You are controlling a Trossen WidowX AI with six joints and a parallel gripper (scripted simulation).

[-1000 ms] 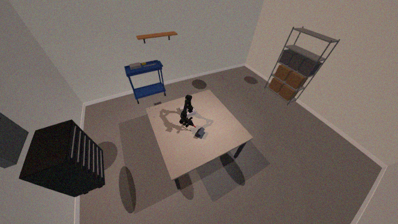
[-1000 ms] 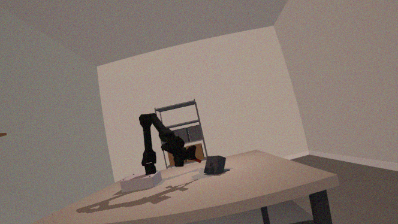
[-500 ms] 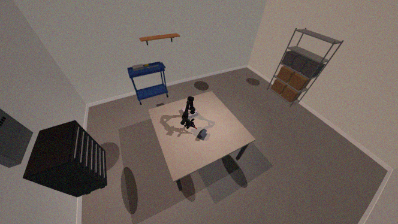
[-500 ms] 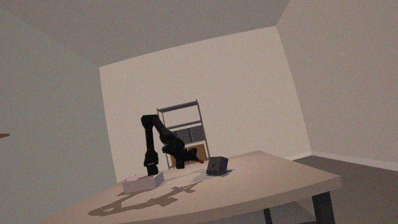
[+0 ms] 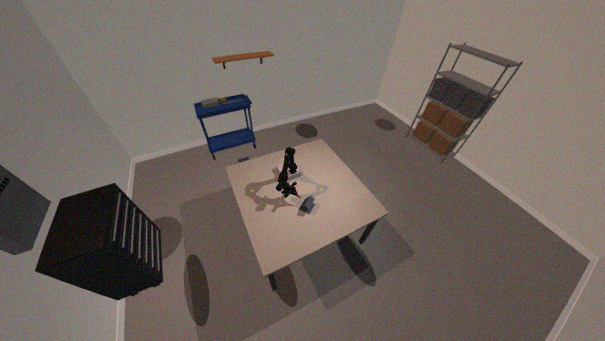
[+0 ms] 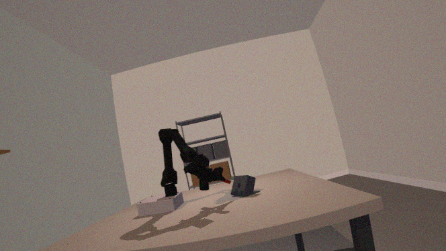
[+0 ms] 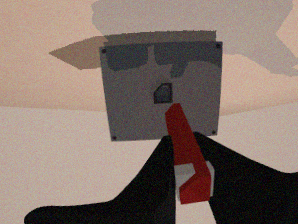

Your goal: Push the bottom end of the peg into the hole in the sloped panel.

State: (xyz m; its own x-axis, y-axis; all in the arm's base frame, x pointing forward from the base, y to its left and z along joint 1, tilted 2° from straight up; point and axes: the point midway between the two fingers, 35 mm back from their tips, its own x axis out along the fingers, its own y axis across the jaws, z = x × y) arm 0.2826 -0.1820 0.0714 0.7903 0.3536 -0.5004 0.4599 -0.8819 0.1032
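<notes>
Right now my gripper tip is 100 mm short of the grey sloped panel, 60 mm above it and 40 mm to the right of it. Also, from my gripper tip: red peg (10 mm to the right, 10 mm behind, 10 mm above).
</notes>
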